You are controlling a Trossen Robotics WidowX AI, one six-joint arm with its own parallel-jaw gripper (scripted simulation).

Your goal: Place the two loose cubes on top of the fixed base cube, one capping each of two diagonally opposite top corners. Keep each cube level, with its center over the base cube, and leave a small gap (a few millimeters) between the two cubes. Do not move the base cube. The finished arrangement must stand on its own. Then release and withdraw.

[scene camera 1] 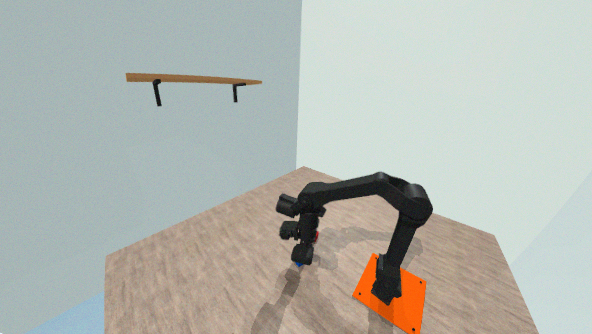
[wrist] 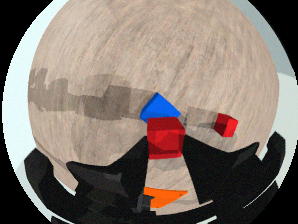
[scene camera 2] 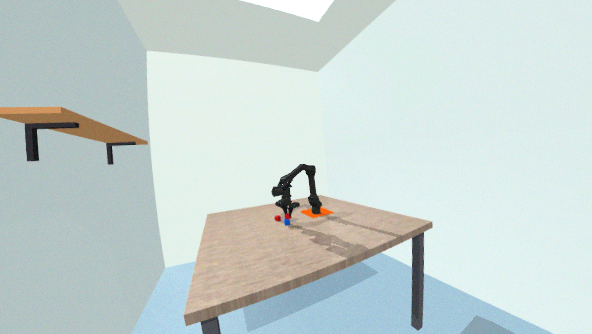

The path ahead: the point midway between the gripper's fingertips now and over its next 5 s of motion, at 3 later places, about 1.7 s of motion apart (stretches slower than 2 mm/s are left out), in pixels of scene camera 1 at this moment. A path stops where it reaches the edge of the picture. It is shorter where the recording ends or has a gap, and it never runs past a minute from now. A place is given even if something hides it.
The gripper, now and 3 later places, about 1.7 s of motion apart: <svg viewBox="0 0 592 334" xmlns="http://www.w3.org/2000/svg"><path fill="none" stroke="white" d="M305 252L315 218L313 234L314 218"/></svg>
